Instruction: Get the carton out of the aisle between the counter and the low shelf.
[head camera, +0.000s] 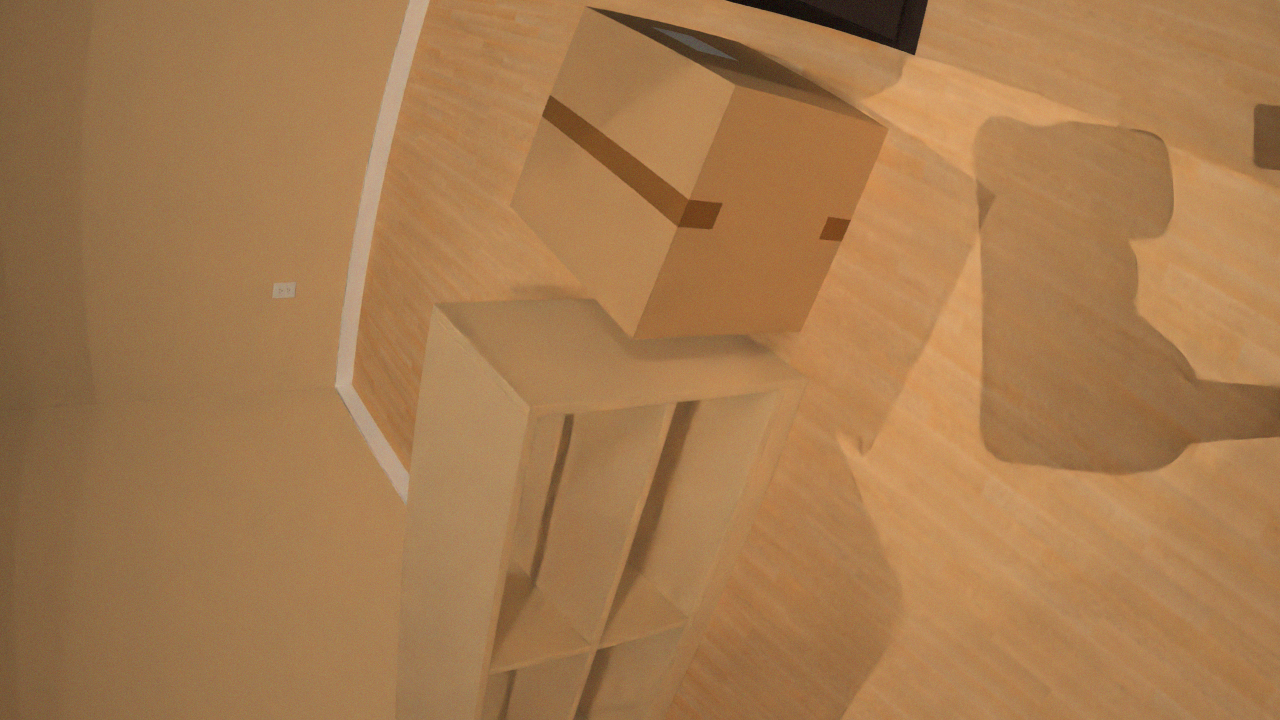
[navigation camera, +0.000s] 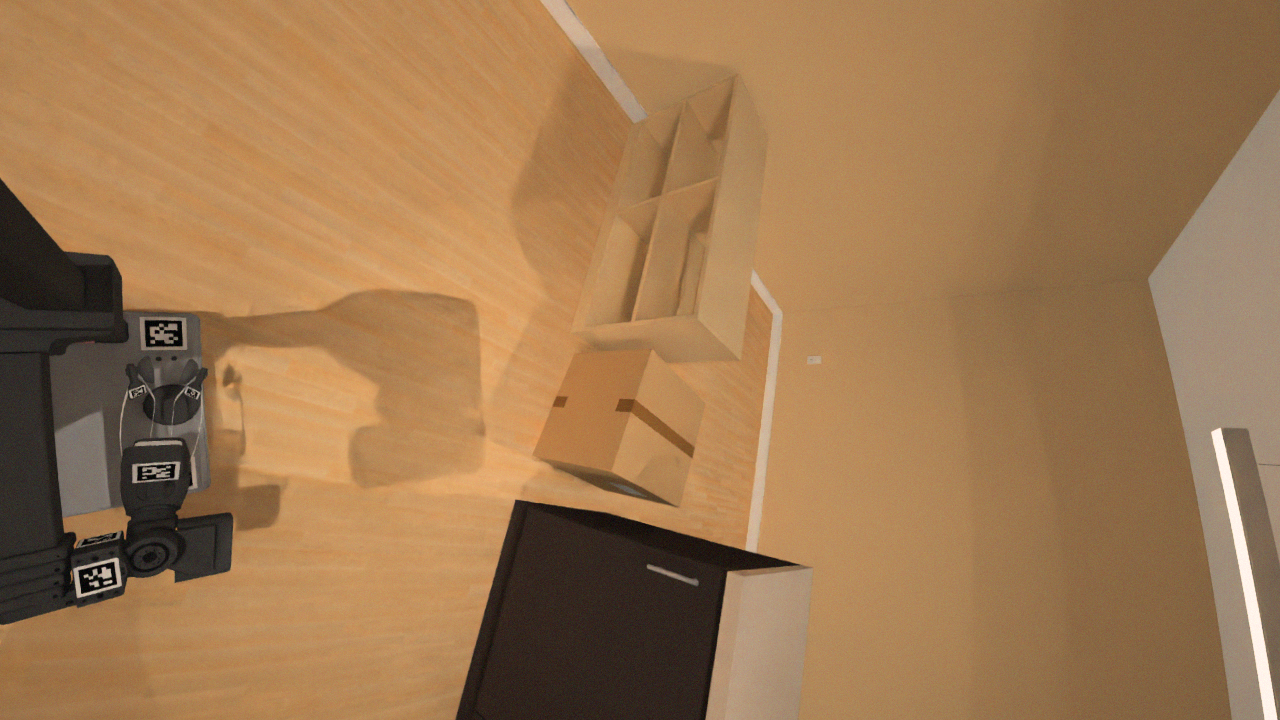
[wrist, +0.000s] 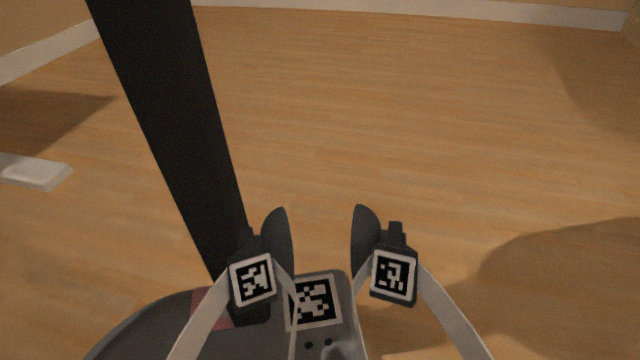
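Note:
The carton, a large brown box with darker tape strips, stands upright on the floor between the low shelf and the dark counter. Its side toward the counter bears a blue-grey label. It is close to the shelf's end; whether they touch cannot be told. My gripper is open and empty, over my own base and well apart from the carton. The carton does not show in the wrist view.
The shelf is pale, with open compartments. The counter has a pale top and a handle. A wall with a white baseboard runs behind the carton. My black mast rises beside the gripper. A pale bar shows at left.

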